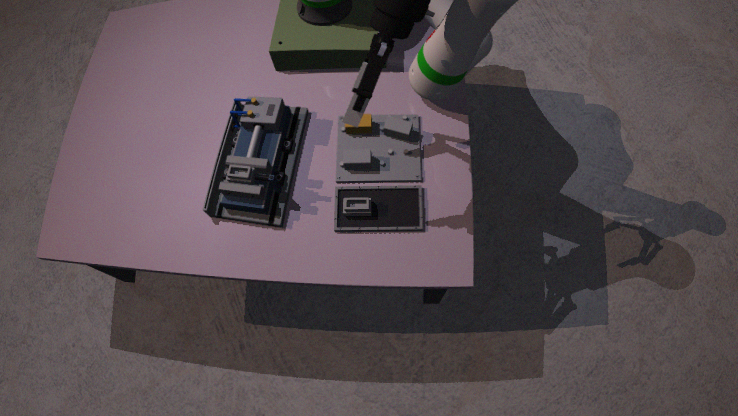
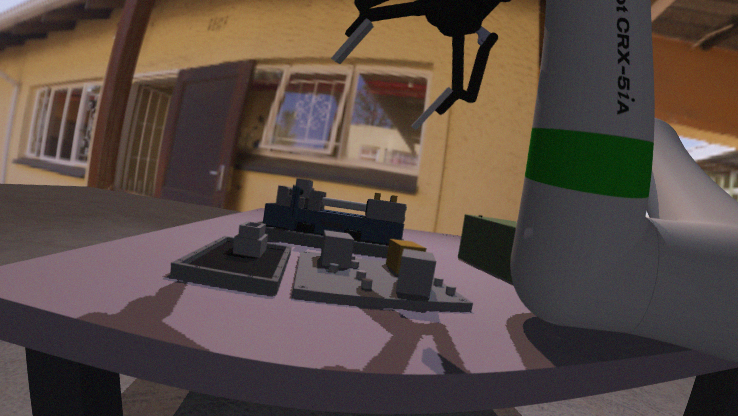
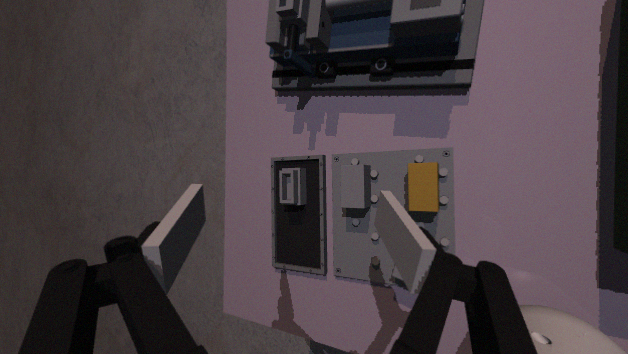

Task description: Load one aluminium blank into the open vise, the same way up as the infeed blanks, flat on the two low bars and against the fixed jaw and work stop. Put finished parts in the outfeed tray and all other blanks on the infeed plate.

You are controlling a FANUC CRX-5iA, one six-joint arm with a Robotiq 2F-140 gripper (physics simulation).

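My gripper is open and empty, high above the table. The vise has a grey part with a pocketed top between its jaws; the low bars are hidden. A similar pocketed part stands in the outfeed tray. The infeed plate bears a grey blank, a yellow-orange block and a second grey blank, turned askew.
Short round pins stick up from the infeed plate. A green box stands at the table's back. The robot's white arm rises beside the plate. Blue fittings stick out from the vise.
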